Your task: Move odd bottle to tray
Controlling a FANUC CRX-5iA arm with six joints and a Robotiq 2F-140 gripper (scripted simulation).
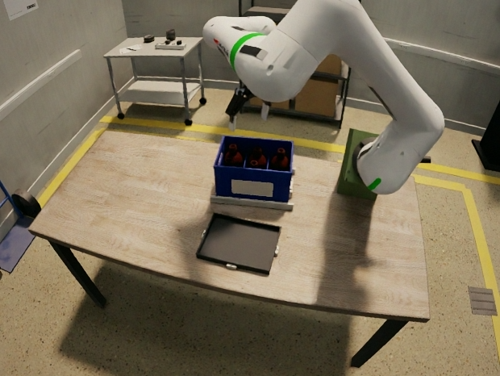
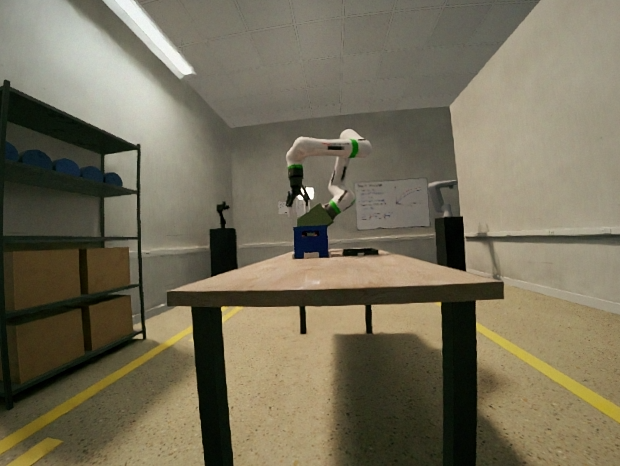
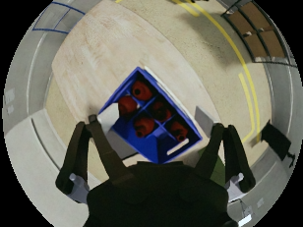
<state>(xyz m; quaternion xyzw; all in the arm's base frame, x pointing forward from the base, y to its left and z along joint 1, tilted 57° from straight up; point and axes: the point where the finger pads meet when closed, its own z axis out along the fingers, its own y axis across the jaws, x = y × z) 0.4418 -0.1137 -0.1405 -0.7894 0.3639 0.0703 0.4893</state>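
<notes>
The bottle lies 4 cm behind my hand, 3 cm to the left of it and 17 cm below it. Also, from my hand: dark tray 4 cm behind, 35 cm to the left, 25 cm below; then blue crate 4 cm behind, 7 cm to the left, 18 cm below.
</notes>
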